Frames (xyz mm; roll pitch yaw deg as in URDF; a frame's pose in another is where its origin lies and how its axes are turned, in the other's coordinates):
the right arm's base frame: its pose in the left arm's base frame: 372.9 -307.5 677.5 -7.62 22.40 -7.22
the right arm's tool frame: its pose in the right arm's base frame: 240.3 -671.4 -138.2 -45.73 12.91 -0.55
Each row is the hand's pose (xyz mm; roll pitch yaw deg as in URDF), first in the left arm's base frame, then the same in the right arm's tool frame.
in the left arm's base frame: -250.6 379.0 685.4 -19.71 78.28 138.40
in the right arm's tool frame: -875.4 1077.5 757.8 -94.41 25.76 62.09
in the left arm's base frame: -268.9 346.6 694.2 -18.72 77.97 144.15
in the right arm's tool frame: -890.6 1057.1 729.2 -98.77 26.85 62.71
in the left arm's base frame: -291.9 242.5 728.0 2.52 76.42 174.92
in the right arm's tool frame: -913.9 975.1 656.9 -107.04 33.69 63.79
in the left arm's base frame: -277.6 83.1 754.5 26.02 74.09 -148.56
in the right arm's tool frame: -895.0 848.4 557.3 -122.07 42.22 58.70
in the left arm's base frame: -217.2 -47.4 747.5 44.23 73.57 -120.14
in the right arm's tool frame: -823.9 746.2 485.0 -138.28 44.70 48.43
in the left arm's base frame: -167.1 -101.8 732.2 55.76 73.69 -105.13
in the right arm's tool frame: -767.1 702.9 460.7 -145.16 43.73 42.70
